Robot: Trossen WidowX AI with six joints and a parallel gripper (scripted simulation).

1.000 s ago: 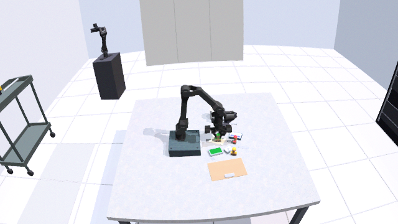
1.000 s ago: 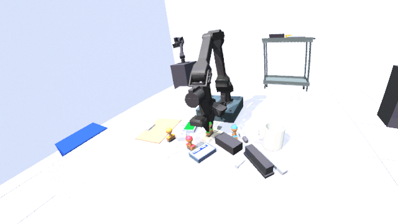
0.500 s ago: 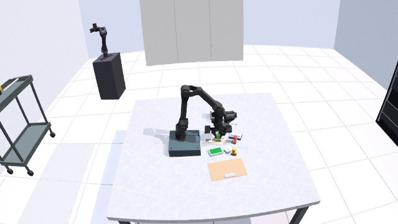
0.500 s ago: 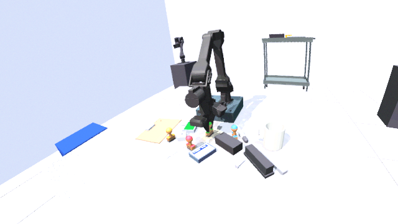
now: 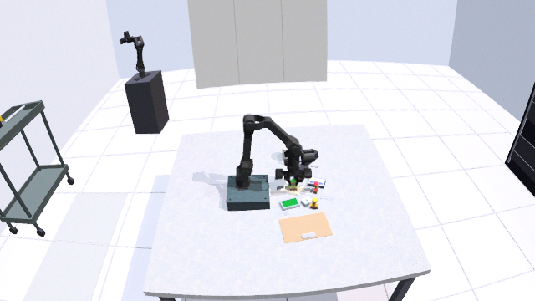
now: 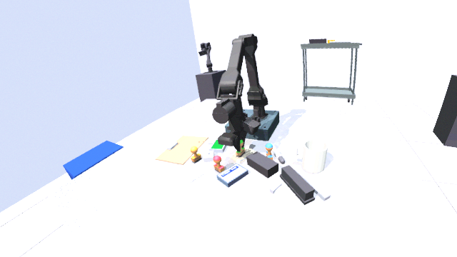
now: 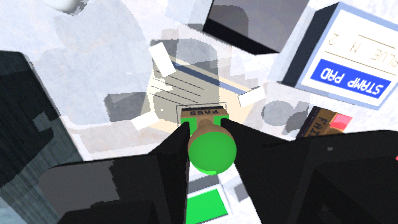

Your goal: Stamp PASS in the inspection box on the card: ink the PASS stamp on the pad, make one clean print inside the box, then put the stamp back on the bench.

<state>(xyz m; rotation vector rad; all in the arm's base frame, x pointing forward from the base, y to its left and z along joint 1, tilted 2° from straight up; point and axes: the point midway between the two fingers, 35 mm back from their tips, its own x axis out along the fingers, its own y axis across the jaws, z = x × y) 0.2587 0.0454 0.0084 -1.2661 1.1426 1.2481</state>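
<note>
The cream inspection card lies 1 cm to the left of my gripper tip and 3 cm below it. From my gripper tip the other things lie so: blue-knobbed stamp 2 cm behind, 12 cm to the left; red-knobbed stamp 12 cm ahead, 1 cm to the right, 1 cm below; black box 4 cm ahead, 11 cm to the left, 1 cm below.
</note>
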